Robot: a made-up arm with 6 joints.
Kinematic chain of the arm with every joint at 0, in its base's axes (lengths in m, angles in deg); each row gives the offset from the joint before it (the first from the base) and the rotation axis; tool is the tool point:
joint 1: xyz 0 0 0.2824 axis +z
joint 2: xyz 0 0 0 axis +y
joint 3: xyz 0 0 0.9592 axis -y
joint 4: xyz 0 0 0 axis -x
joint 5: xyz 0.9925 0 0 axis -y
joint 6: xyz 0 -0.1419 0 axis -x
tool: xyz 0 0 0
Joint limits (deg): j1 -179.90..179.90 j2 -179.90..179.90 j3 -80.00..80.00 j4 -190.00..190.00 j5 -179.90..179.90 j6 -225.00..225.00
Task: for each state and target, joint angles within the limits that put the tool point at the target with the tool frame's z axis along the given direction. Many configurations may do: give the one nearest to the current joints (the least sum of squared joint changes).
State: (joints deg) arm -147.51 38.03 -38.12 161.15 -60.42 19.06
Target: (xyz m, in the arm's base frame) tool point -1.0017 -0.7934 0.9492 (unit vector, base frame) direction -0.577 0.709 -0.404
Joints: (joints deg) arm -147.85 18.68 2.85 167.79 -53.92 74.40
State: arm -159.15 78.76 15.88 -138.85 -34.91 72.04
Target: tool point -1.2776 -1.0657 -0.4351 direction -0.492 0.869 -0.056
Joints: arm -144.60 90.66 48.82 -155.07 4.29 58.68
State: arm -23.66 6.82 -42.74 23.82 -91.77 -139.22
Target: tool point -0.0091 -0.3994 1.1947 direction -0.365 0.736 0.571
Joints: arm -75.15 -38.66 -34.31 38.42 -117.30 -148.66
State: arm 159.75 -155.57 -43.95 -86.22 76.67 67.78
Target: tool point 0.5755 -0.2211 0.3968 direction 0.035 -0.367 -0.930
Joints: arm 154.04 -154.56 -45.36 -68.03 97.65 34.71
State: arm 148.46 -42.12 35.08 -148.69 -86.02 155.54
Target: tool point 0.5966 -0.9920 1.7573 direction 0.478 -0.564 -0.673
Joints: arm 127.31 -55.05 60.14 -153.21 -19.46 152.31
